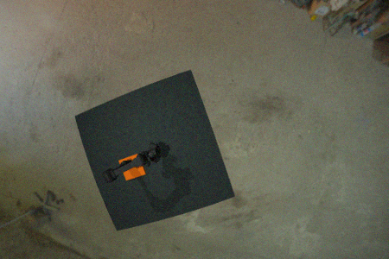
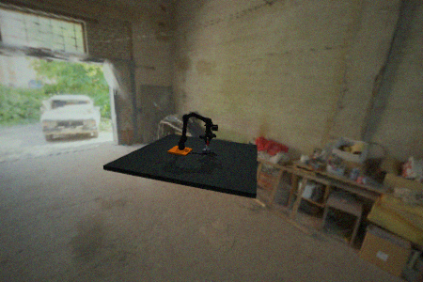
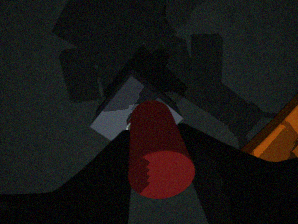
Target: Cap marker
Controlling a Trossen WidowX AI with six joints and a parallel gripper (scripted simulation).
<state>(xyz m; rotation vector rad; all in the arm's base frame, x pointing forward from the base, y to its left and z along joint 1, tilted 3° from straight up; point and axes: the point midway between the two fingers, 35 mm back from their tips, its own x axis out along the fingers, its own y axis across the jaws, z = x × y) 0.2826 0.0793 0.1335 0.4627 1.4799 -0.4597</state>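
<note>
My gripper tip is 20 mm past the marker, 30 mm to the right of it and 70 mm above it. Round my gripper tip: red cap: 10 mm above.
</note>
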